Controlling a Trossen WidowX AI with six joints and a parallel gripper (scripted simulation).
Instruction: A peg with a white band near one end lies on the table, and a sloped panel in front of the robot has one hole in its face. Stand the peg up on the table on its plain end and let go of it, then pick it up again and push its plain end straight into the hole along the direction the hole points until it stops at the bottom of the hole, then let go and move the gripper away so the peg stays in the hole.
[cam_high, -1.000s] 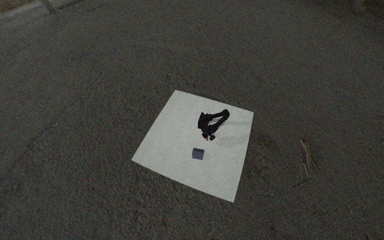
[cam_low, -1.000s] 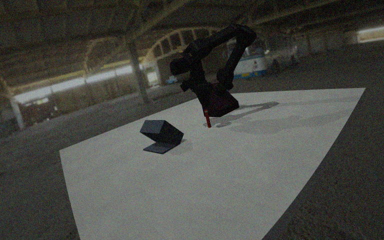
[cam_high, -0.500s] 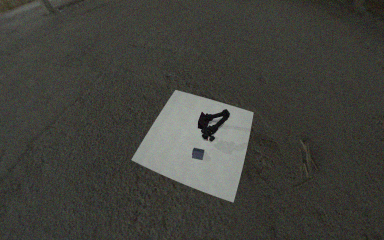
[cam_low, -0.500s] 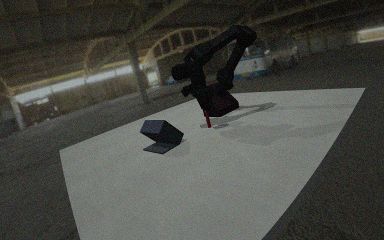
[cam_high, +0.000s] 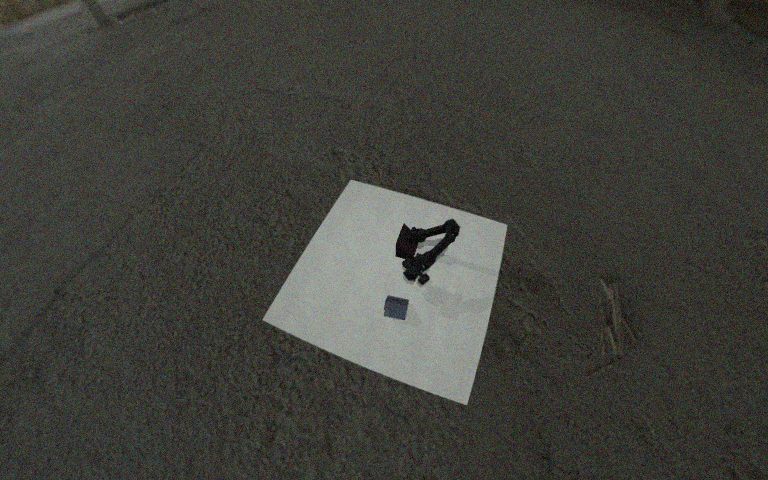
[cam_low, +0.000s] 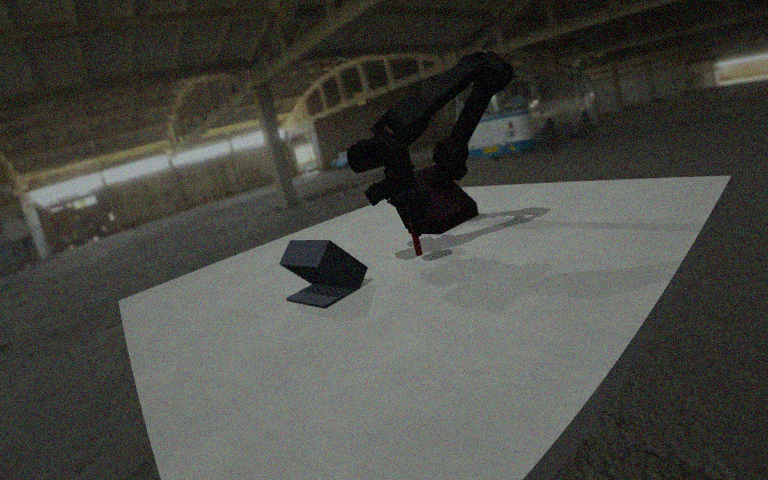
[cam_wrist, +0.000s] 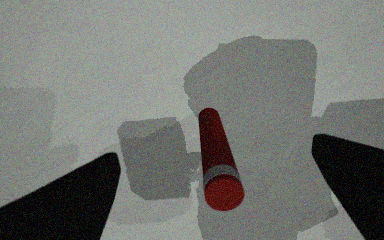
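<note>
The red peg lies right at my gripper tip. From my gripper tip the other things lie so: dark sloped panel: 210 mm ahead, 50 mm to the right; then flat foot plate: 230 mm ahead, 50 mm to the right, 50 mm below.
</note>
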